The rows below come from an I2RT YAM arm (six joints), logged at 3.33 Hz.
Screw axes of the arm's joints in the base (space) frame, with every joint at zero. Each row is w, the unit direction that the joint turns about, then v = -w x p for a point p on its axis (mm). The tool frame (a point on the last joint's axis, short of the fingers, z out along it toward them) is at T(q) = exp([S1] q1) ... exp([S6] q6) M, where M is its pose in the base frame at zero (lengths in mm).
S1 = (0, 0, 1, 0, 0, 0)
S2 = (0, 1, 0, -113.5, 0, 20)
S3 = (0, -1, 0, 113.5, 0, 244)
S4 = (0, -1, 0, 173.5, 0, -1)
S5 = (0, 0, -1, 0, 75, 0)
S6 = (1, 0, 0, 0, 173.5, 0)
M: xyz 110.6 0 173.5 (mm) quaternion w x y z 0.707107 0 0.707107 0
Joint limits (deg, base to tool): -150..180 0..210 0..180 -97..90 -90..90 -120..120
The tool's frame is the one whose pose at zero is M.
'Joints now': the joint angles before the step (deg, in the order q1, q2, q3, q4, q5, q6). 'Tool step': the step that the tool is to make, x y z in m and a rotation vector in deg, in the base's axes. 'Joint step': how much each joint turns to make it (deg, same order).
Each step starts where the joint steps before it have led.
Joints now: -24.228, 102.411, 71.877, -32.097, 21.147, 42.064
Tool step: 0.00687, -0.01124, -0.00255, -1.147, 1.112, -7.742
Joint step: -0.744, 3.519, 4.195, -3.649, 4.414, 6.141
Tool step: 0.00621, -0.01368, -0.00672, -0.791, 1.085, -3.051
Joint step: -1.289, 3.321, 2.930, -0.810, 1.793, 1.268
